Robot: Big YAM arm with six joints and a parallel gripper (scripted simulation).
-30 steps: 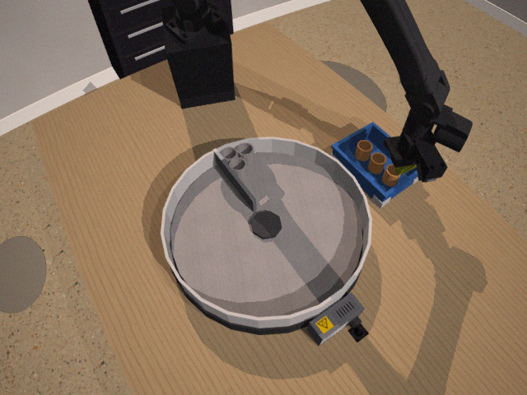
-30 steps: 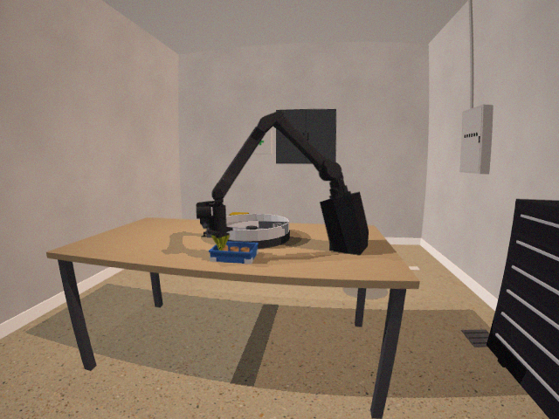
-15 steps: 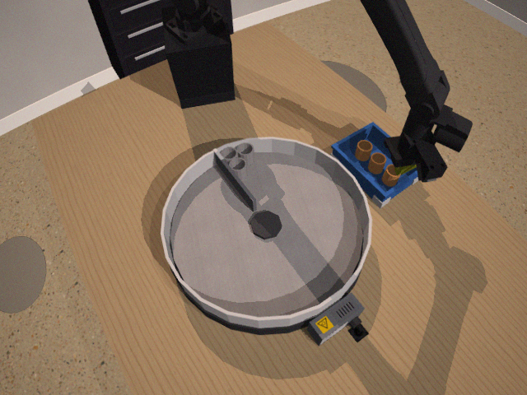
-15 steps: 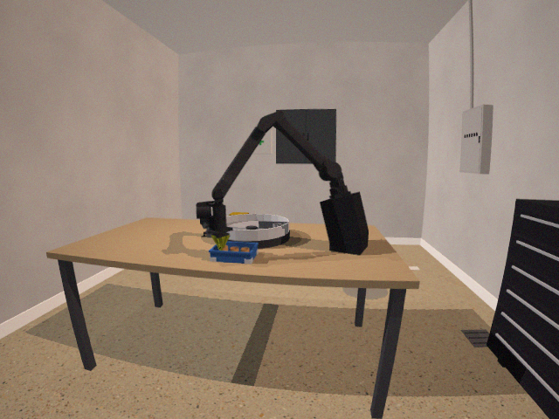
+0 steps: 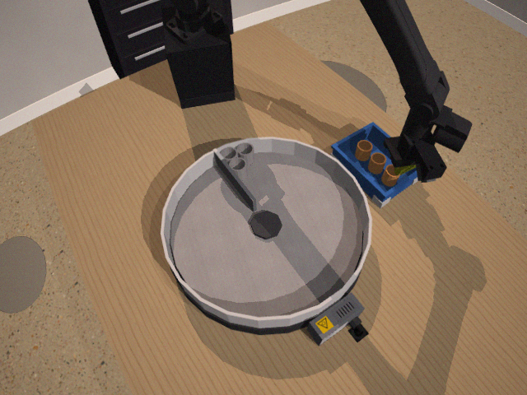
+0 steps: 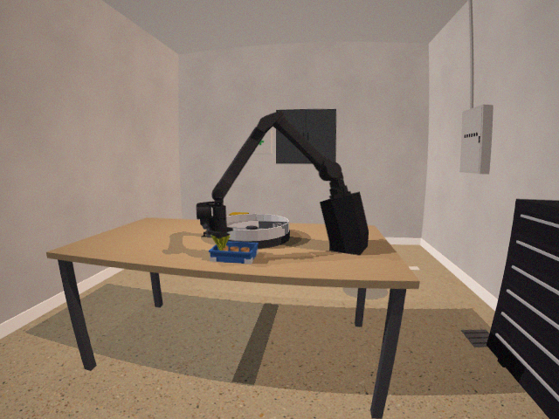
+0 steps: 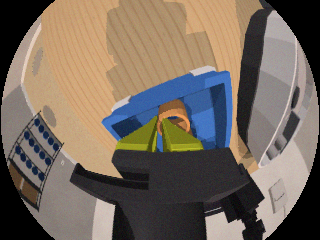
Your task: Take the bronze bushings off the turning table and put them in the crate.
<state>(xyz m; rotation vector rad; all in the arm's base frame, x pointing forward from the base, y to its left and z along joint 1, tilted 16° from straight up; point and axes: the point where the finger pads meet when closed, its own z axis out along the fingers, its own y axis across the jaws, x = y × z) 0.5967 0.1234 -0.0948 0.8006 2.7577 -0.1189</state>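
Right now the crate is 60 mm behind my hand, 10 mm to the right of it and 10 mm below it. From my hand the other things lie so: grey turning table: 110 mm behind, 330 mm to the right, 10 mm above.
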